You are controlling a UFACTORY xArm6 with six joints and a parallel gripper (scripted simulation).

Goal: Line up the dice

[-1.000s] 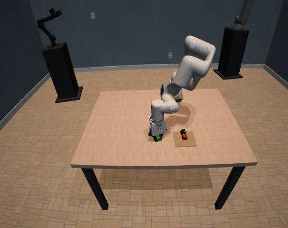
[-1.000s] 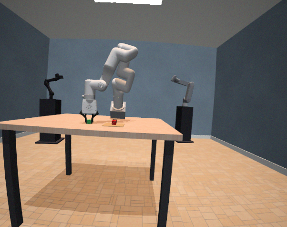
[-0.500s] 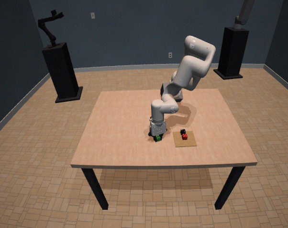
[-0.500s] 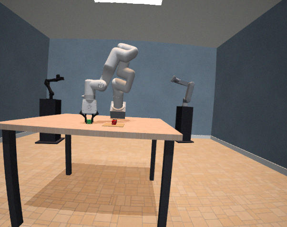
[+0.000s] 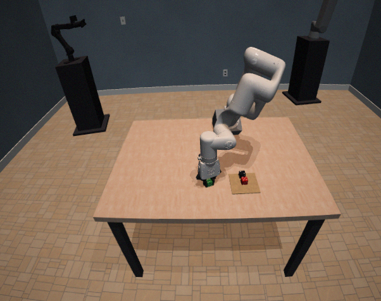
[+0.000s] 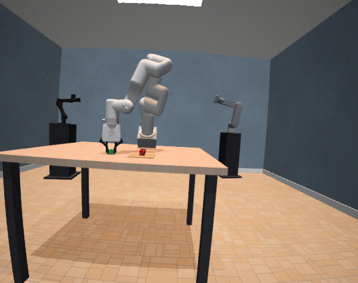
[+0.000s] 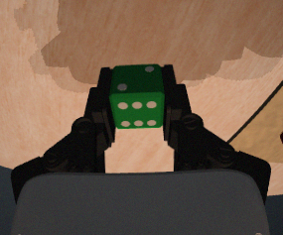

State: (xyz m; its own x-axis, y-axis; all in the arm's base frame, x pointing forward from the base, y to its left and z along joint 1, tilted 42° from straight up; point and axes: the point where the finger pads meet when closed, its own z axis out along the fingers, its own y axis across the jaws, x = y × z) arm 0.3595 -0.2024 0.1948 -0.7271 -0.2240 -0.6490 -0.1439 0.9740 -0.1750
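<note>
Now: the red die 30 mm ahead of my hand and 180 mm to the left of it. Round my hand: black die 20 mm behind, 180 mm to the left; then green die 10 mm below; then tan mat 30 mm ahead, 180 mm to the left, 20 mm below.
</note>
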